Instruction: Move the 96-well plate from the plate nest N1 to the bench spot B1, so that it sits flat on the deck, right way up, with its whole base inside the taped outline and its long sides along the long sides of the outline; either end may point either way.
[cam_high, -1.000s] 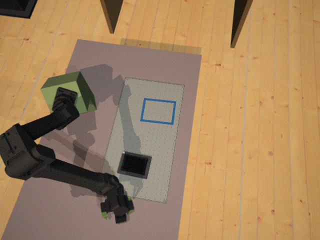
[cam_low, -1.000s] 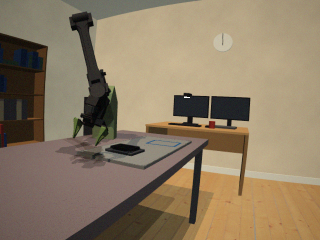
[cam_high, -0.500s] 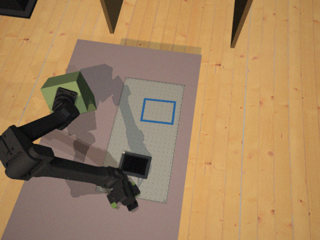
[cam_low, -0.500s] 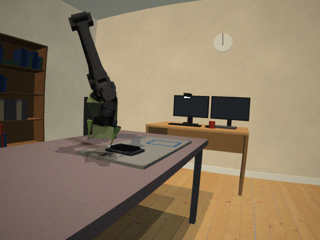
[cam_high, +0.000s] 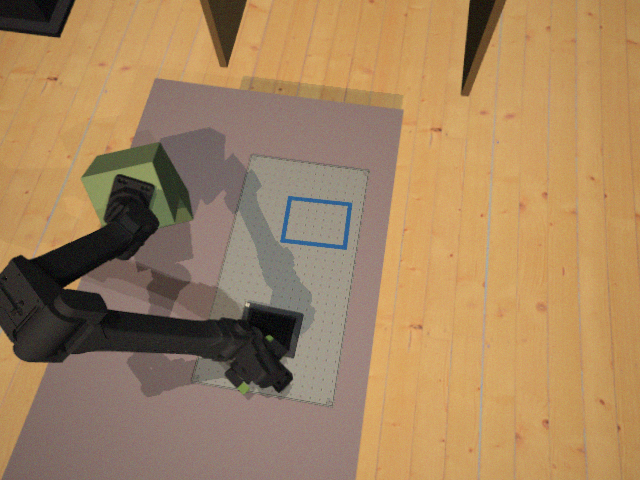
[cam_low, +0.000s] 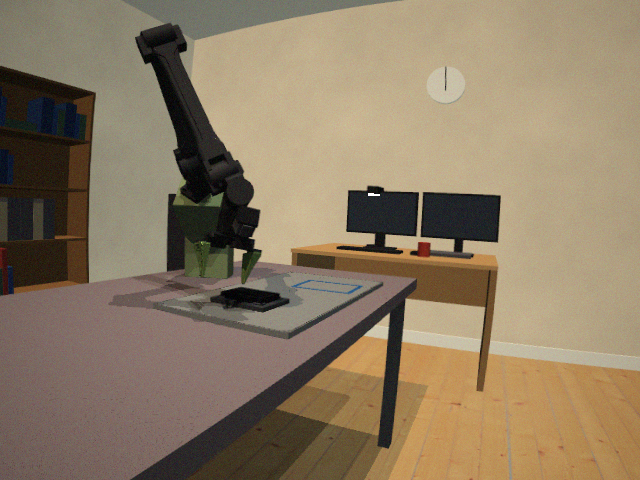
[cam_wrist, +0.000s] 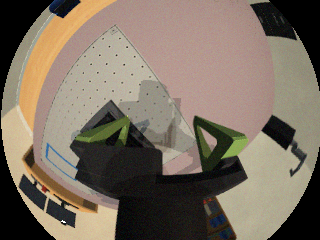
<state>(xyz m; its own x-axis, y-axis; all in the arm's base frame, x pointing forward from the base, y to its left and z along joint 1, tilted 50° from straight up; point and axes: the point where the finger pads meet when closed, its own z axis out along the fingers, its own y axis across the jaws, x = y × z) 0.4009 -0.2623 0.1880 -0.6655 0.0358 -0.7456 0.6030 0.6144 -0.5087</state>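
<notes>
My gripper is now 12 cm to the right of the black 96-well plate, 6 cm above it and 1 cm past it. The rest, counted from my hand: dark plate nest N1 (12 cm to the left, 8 cm below, 1 cm behind).
</notes>
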